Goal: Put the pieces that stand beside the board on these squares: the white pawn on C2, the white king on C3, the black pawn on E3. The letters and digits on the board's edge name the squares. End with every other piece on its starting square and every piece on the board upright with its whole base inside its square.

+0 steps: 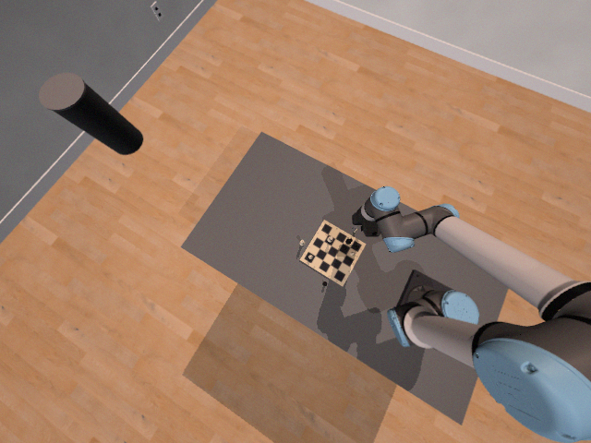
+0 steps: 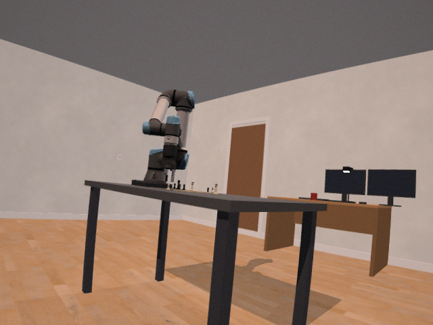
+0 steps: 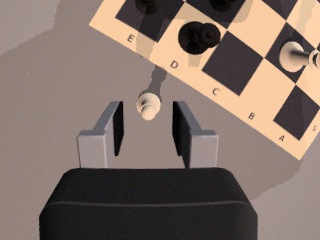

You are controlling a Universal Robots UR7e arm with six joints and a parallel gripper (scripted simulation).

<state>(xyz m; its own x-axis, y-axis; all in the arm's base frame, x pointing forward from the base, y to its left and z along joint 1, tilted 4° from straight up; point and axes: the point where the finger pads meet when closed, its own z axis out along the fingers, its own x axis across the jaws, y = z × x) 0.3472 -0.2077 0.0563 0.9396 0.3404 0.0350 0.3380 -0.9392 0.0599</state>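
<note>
Right now my hand is 13 cm to the right of the chessboard, 7 cm short of it and 6 cm above it. Round my hand: large black piece 6 cm to the left, 3 cm below, 1 cm ahead; white piece 21 cm ahead, 14 cm to the left, 3 cm below.
</note>
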